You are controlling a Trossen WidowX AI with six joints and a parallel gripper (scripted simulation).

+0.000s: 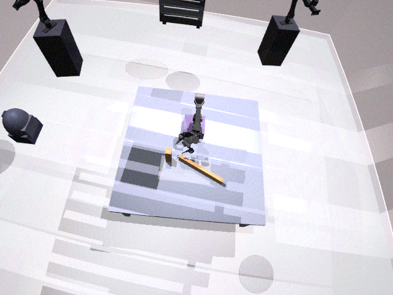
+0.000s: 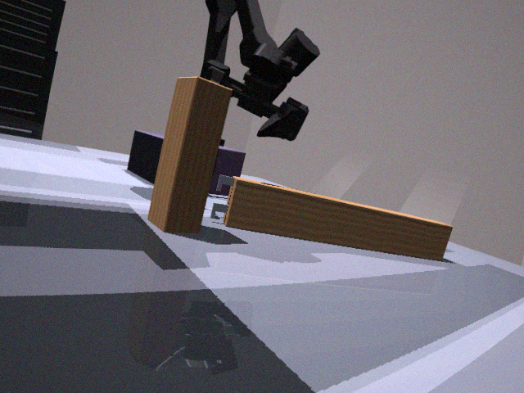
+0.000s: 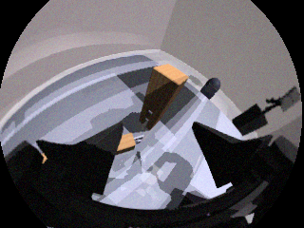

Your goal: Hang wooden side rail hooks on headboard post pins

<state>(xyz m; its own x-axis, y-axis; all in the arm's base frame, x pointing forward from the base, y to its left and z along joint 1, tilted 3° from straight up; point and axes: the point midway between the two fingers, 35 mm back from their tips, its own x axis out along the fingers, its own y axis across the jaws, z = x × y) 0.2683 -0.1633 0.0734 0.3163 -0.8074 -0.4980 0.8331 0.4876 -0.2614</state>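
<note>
The wooden headboard post is 3 cm ahead of my gripper tip, 8 cm to the right of it and 7 cm below it.
</note>
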